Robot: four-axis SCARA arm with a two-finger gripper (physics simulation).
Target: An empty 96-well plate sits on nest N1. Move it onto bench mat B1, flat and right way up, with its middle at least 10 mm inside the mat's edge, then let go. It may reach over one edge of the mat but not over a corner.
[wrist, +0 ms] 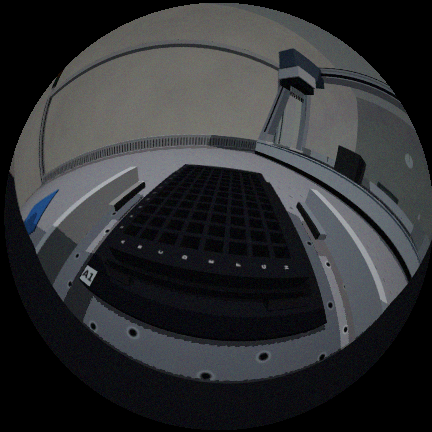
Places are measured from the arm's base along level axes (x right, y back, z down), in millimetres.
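Where they show: gripper, between the fingertips: (pixel 220 181).
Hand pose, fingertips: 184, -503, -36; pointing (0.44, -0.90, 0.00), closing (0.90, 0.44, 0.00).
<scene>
Things, the pixels of their top centre, and the offset from my fingertips, as dx, dy, dz. "pt": a spot on its surface instead. Level surfaces: height alone.
- 96-well plate, centre of its top: (pixel 216 189) -11, +21, -3
- blue object, a spot on its surface: (pixel 41 211) pt -301, -59, +21
- perforated grey bench surface, height of its surface: dz +23
- dark box, a spot on its surface: (pixel 350 164) pt +331, -13, -59
- blue-grey post-mounted device, a spot on its surface: (pixel 298 70) pt +289, -188, -330
The 96-well plate (pixel 212 220) is black, lies right way up, and shows its wells and a row of letters in the wrist view. It sits on a dark base with a white A1 tag at its near left corner; the border between plate and nest N1 is too dark to tell. My gripper (pixel 220 181) is open, one finger on each side of the plate, with the pads low beside its long sides and a gap on both sides. Mat B1 cannot be made out.
A blue object (pixel 41 211) shows at the far left edge; what it is cannot be told. A perforated grey bench surface (pixel 170 357) surrounds the plate. A dark box (pixel 350 164) stands beyond a raised rail at the right, and a blue-grey post-mounted device (pixel 298 70) stands behind.
</scene>
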